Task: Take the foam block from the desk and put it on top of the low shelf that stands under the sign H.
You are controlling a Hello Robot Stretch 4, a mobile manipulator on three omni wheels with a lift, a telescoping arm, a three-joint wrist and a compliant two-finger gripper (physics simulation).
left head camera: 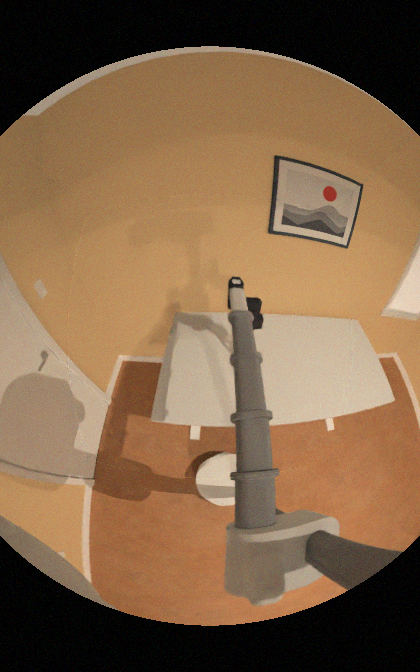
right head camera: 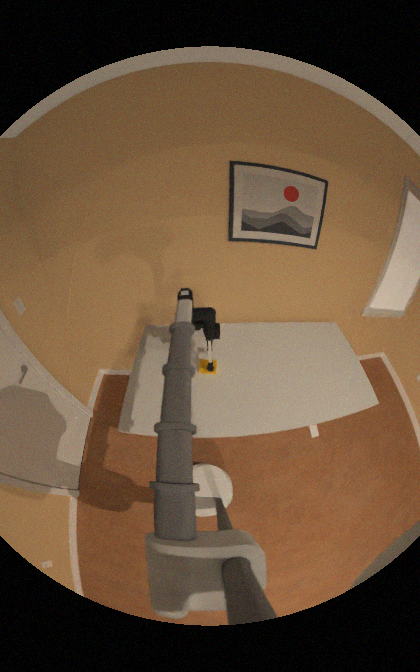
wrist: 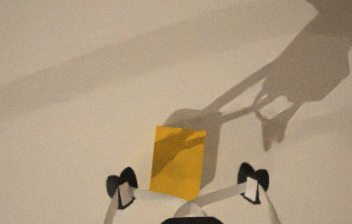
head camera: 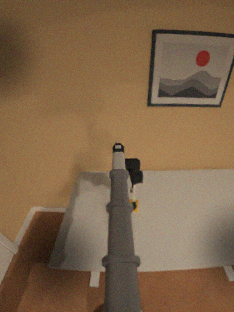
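Note:
The yellow foam block lies on the white desk, left of the middle in the right head camera view. My gripper is open above the desk. In the wrist view its fingertips stand apart on both sides of the block's near end, with a gap on each side. They look a little above the desk; the exact height is unclear. In the left head camera view the arm hides the block. The low shelf and the sign H do not show.
A white round object stands on the floor in front of the desk, partly hidden by the arm. A wall with a framed picture is behind the desk. A door is at the left.

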